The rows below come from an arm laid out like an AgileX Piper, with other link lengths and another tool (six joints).
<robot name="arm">
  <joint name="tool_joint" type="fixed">
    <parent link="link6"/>
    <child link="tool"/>
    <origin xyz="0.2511 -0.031 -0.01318" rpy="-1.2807 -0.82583 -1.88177"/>
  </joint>
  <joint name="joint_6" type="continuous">
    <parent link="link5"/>
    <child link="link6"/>
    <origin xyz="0.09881 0 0.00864"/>
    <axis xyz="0.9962 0 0.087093"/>
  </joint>
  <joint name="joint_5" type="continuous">
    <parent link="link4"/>
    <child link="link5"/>
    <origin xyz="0 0 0"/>
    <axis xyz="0 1 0"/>
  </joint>
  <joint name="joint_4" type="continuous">
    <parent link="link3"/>
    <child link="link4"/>
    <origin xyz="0.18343 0 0.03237"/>
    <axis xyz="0.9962 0 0.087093"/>
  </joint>
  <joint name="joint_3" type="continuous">
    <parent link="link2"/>
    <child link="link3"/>
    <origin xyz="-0.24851 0 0.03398"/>
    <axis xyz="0 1 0"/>
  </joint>
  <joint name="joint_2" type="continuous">
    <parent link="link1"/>
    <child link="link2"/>
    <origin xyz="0 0 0"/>
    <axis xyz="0 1 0"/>
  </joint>
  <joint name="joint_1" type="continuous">
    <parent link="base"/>
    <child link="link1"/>
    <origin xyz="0 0 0.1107"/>
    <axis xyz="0 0 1"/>
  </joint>
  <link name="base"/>
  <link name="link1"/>
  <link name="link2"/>
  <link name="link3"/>
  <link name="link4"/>
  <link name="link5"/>
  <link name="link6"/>
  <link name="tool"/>
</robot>
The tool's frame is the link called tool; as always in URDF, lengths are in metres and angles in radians. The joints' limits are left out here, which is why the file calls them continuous.
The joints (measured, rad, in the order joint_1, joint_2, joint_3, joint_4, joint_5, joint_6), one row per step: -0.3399, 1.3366, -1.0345, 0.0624, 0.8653, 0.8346; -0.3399, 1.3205, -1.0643, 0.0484, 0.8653, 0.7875; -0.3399, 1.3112, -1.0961, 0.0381, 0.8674, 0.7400; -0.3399, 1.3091, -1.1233, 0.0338, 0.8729, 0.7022; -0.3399, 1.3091, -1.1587, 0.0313, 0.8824, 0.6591; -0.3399, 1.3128, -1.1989, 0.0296, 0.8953, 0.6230; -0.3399, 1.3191, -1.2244, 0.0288, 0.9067, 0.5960; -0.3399, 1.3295, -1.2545, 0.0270, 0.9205, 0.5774; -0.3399, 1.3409, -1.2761, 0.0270, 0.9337, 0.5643; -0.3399, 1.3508, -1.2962, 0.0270, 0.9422, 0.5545; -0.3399, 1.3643, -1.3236, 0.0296, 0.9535, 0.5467; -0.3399, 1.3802, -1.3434, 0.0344, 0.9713, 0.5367; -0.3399, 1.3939, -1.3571, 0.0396, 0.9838, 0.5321; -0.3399, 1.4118, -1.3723, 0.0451, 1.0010, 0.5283
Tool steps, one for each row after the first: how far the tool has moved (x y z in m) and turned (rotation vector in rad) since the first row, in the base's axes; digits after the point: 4 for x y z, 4 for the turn. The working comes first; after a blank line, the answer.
Tool pose at each row, in the base's axes (x y z in m, rotation vector in rad; the steps are taken from these numbers as rounded here): 0.2750, -0.0723, 0.0085, -1.6053, 2.3659, -0.6597; 0.2838, -0.0821, 0.0221, -1.6487, 2.3019, -0.7372; 0.2920, -0.0906, 0.0348, -1.6912, 2.2414, -0.8046; 0.2977, -0.0958, 0.0437, -1.7250, 2.1972, -0.8473; 0.3044, -0.1010, 0.0545, -1.7614, 2.1469, -0.8929; 0.3113, -0.1057, 0.0654, -1.7896, 2.1032, -0.9329; 0.3144, -0.1083, 0.0706, -1.8160, 2.0761, -0.9520; 0.3179, -0.1109, 0.0756, -1.8348, 2.0569, -0.9668; 0.3194, -0.1121, 0.0773, -1.8517, 2.0473, -0.9684; 0.3219, -0.1134, 0.0797, -1.8618, 2.0377, -0.9738; 0.3257, -0.1142, 0.0831, -1.8671, 2.0289, -0.9771; 0.3259, -0.1131, 0.0816, -1.8842, 2.0269, -0.9611; 0.3260, -0.1115, 0.0797, -1.8939, 2.0286, -0.9443; 0.3251, -0.1094, 0.0760, -1.9072, 2.0346, -0.9184

0.0088, -0.0098, 0.0136, -0.0508, -0.0329, 0.0436; 0.0170, -0.0183, 0.0263, -0.0974, -0.0594, 0.0857; 0.0227, -0.0235, 0.0352, -0.1291, -0.0746, 0.1180; 0.0294, -0.0287, 0.0460, -0.1634, -0.0912, 0.1540; 0.0363, -0.0334, 0.0569, -0.1932, -0.1067, 0.1836; 0.0394, -0.0360, 0.0621, -0.2113, -0.1093, 0.2062; 0.0429, -0.0386, 0.0671, -0.2251, -0.1110, 0.2219; 0.0444, -0.0398, 0.0688, -0.2307, -0.1063, 0.2334; 0.0469, -0.0411, 0.0712, -0.2366, -0.1063, 0.2418; 0.0507, -0.0419, 0.0746, -0.2394, -0.1086, 0.2482; 0.0509, -0.0408, 0.0731, -0.2340, -0.0969, 0.2583; 0.0510, -0.0392, 0.0712, -0.2261, -0.0875, 0.2636; 0.0501, -0.0371, 0.0675, -0.2140, -0.0719, 0.2691
